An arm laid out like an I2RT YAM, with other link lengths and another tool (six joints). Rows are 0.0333 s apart.
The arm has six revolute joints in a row. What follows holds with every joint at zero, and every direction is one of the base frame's. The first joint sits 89.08 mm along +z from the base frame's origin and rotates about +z. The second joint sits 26.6 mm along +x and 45.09 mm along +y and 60.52 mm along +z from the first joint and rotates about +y. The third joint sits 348.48 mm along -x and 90.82 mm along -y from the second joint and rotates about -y. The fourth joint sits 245 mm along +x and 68.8 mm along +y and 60 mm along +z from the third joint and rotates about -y. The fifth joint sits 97.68 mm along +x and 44.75 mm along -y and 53.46 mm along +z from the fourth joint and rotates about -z. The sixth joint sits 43.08 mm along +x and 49 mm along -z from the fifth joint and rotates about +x. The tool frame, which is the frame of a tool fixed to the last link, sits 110 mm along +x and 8 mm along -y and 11 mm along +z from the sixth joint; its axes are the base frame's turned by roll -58.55, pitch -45.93 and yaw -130.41 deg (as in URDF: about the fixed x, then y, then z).
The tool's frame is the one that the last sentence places.
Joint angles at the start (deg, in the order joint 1, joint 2, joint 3, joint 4, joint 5, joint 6):
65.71 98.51 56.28 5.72 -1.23 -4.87
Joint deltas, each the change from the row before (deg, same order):
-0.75 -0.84 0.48 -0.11 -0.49 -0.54
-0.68 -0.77 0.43 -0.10 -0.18 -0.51
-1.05 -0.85 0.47 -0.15 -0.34 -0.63
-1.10 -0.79 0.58 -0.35 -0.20 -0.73
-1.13 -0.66 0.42 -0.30 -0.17 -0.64
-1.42 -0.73 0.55 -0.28 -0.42 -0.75
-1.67 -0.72 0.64 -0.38 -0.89 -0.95
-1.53 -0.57 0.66 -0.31 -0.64 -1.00
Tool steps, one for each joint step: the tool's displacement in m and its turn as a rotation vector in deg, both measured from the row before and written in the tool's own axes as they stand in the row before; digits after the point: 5 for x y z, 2 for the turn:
0.01161 -0.00004 -0.00102 0.53 1.10 0.12
0.01092 0.00059 -0.00088 0.29 1.15 -0.03
0.01297 0.00282 -0.00078 0.16 1.30 -0.02
0.01301 0.00372 -0.00053 -0.03 1.27 -0.22
0.01121 0.00514 -0.00042 -0.24 1.09 -0.21
0.01358 0.00610 -0.00021 -0.16 1.29 -0.17
0.01422 0.00688 -0.00021 0.06 1.17 -0.18
0.01323 0.00668 0.00023 -0.03 1.18 -0.39

